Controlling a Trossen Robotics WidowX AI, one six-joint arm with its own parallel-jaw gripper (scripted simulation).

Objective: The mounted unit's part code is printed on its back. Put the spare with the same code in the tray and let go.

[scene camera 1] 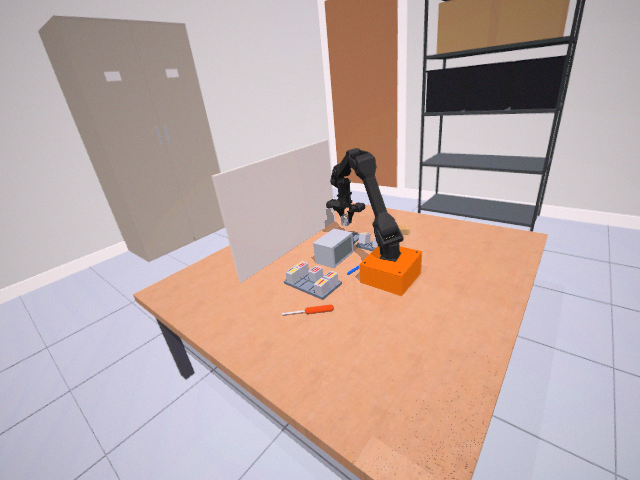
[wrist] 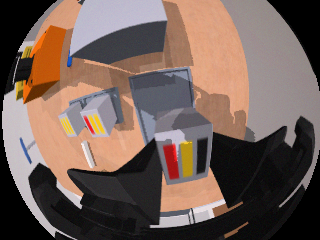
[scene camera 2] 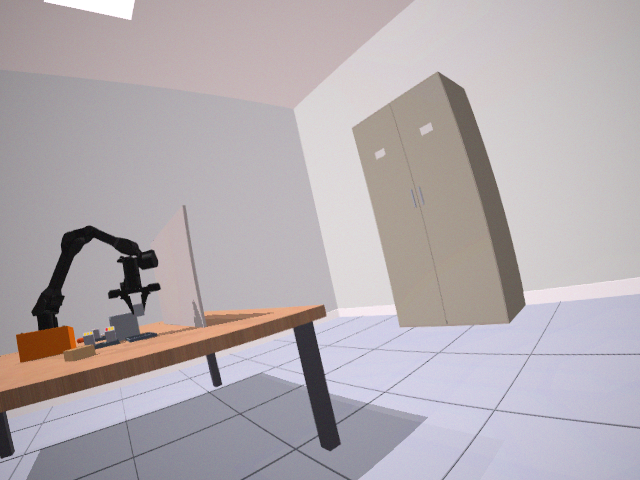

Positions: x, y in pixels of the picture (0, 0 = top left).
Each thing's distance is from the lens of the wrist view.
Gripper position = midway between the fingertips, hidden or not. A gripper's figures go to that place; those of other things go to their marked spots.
my gripper [wrist: 179, 136]: 10 cm
grey spare [wrist: 183, 137]: 6 cm
